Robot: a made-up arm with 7 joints. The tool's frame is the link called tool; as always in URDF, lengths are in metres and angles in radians. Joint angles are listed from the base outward.
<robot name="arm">
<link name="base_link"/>
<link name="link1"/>
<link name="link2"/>
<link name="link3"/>
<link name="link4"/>
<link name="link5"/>
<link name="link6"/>
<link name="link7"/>
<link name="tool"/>
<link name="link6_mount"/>
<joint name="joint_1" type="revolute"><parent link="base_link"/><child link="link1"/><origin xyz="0.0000 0.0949 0.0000" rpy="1.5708 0.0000 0.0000"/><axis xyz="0 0 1"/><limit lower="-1.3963" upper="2.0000"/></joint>
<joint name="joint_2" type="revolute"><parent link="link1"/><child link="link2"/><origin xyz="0.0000 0.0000 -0.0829" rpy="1.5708 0.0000 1.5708"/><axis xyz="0 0 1"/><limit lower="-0.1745" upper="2.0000"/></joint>
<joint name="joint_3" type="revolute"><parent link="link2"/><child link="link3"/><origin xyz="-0.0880 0.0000 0.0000" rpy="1.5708 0.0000 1.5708"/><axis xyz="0 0 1"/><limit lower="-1.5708" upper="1.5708"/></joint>
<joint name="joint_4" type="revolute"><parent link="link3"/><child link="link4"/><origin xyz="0.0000 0.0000 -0.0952" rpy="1.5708 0.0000 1.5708"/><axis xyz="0 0 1"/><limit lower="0.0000" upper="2.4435"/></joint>
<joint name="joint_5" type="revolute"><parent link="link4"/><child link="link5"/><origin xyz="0.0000 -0.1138 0.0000" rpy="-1.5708 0.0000 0.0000"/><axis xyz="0 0 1"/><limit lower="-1.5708" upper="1.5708"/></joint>
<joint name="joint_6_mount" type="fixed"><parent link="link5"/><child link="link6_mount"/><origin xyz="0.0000 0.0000 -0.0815" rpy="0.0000 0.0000 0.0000"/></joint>
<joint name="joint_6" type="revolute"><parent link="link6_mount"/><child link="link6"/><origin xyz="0.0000 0.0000 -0.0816" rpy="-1.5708 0.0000 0.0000"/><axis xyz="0 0 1"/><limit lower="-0.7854" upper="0.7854"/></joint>
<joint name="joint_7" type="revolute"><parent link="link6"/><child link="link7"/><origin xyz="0.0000 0.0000 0.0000" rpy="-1.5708 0.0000 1.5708"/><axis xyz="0 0 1"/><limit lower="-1.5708" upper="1.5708"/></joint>
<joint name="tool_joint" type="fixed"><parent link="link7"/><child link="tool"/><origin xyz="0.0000 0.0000 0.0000" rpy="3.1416 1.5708 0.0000"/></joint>
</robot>
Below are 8 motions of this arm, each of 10 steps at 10 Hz.
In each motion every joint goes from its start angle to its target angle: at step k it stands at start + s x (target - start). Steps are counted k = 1, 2, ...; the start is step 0. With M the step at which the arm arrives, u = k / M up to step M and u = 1 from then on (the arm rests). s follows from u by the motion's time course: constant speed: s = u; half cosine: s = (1 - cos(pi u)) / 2; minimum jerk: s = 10 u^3 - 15 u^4 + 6 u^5.
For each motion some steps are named. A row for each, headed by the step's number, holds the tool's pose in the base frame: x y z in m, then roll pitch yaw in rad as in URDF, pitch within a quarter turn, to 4 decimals.
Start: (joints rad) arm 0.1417 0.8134 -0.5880 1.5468 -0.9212 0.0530 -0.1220
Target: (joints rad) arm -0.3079 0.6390 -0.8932 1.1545 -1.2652 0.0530 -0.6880
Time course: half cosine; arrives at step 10
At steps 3, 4, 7, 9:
3: 0.2320 0.2077 -0.2572 1.3362 0.1510 -2.0010
4: 0.2063 0.2057 -0.2881 1.2978 0.1474 -2.0437
7: 0.1008 0.1986 -0.3647 1.1942 0.0867 -2.2204
9: 0.0508 0.1958 -0.3840 1.1680 0.0362 -2.3019

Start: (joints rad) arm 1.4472 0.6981 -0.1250 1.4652 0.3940 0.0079 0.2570
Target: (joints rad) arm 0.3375 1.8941 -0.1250 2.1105 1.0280 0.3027 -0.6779
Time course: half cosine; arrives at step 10
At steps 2, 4, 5, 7, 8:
2: 0.2177 0.2959 0.2310 2.7930 -0.3434 -2.7527
4: 0.2178 0.2977 0.1911 2.7620 -0.5201 -2.5496
5: 0.2197 0.2876 0.1675 2.6698 -0.6090 -2.3871
7: 0.2269 0.2537 0.1135 2.3464 -0.6865 -1.9884
8: 0.2282 0.2388 0.0880 2.1937 -0.6683 -1.8239

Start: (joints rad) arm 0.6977 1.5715 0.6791 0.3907 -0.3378 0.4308 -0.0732
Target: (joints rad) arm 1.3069 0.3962 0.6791 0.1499 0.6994 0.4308 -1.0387
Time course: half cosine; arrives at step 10
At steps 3, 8, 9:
3: 0.0855 0.6230 0.0190 0.8916 -1.2660 0.8083
8: 0.3757 0.4259 -0.0863 -0.2926 -0.3621 1.6650
9: 0.3986 0.3907 -0.0793 -0.2918 -0.2626 1.6068

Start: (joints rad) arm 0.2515 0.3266 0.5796 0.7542 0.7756 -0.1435 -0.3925
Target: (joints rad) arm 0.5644 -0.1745 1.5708 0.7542 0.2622 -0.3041 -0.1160
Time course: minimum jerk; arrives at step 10
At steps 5, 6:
5: 0.2300 0.3734 -0.3050 -0.8241 -0.6974 2.2815
6: 0.2263 0.3521 -0.3202 -0.8035 -0.6311 2.3333

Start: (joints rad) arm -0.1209 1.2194 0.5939 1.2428 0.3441 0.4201 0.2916
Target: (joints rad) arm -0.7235 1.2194 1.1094 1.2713 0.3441 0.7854 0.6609
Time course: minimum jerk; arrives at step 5
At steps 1, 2, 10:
1: 0.2181 0.4859 0.0166 1.1845 -0.8735 -0.6866
2: 0.2053 0.4935 0.0143 0.9744 -0.8293 -0.5002
10: 0.1752 0.5081 0.0204 0.5545 -0.6673 -0.1225

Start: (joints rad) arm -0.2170 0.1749 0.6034 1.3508 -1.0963 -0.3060 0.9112
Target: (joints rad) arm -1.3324 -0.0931 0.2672 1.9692 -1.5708 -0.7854 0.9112
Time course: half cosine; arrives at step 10
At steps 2, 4, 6, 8, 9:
2: 0.1534 0.3578 -0.2656 0.3676 -0.2201 -1.2434
4: 0.1032 0.3222 -0.2817 0.1867 -0.1631 -1.4609
6: 0.0400 0.2795 -0.2822 -0.0307 -0.2204 -1.7016
8: -0.0060 0.2485 -0.2673 -0.1789 -0.3386 -1.8496
9: -0.0175 0.2405 -0.2609 -0.2162 -0.3793 -1.8827

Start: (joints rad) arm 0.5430 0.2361 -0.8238 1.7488 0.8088 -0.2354 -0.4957
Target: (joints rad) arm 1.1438 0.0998 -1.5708 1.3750 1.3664 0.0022 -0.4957
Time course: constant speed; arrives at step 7
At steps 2, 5, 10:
2: 0.2417 -0.0234 -0.0642 -2.1280 -1.0784 1.5230
5: 0.2337 -0.0604 -0.0887 -1.5219 -1.3076 0.7569
10: 0.2393 -0.0688 -0.1089 -0.5315 -1.3311 -0.2609

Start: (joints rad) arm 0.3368 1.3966 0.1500 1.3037 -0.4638 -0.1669 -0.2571
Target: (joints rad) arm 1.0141 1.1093 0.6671 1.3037 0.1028 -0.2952 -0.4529
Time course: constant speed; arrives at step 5
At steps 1, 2, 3, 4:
1: 0.2274 0.4426 0.1233 2.4966 0.0136 -1.4044
2: 0.1961 0.4500 0.1563 2.7928 -0.1384 -1.5211
3: 0.1596 0.4591 0.1800 3.1184 -0.2314 -1.6867
4: 0.1206 0.4695 0.1932 -2.8208 -0.2503 -1.8786

